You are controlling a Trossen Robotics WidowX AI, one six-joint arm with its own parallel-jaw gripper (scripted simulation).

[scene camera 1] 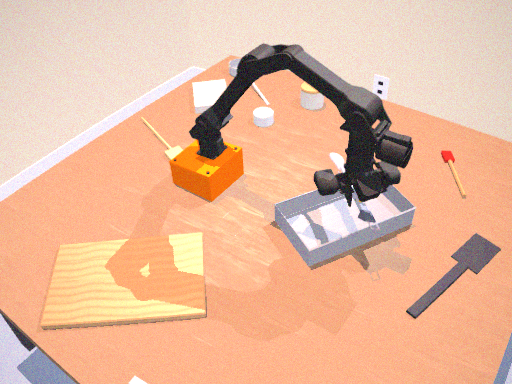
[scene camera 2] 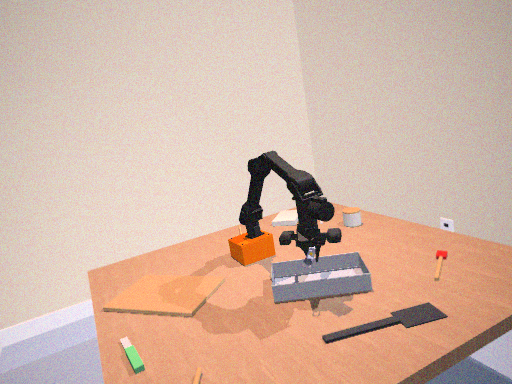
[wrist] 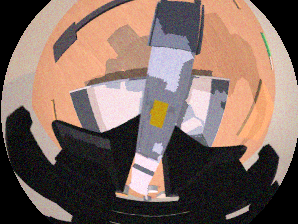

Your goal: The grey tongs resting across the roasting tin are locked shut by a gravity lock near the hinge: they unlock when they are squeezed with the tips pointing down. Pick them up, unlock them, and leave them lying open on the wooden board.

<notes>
In view: my gripper (scene camera 1: 353,205), a dark spatula (scene camera 2: 423,313), a wooden board (scene camera 1: 157,278) and a grey roasting tin (scene camera 1: 319,227).
My gripper also shows in scene camera 2 (scene camera 2: 313,262) and in the wrist view (wrist: 152,118). The wooden board is seen too in scene camera 2 (scene camera 2: 170,295) and in the wrist view (wrist: 256,120). The grey roasting tin also shows in scene camera 2 (scene camera 2: 341,273) and in the wrist view (wrist: 99,107).
</notes>
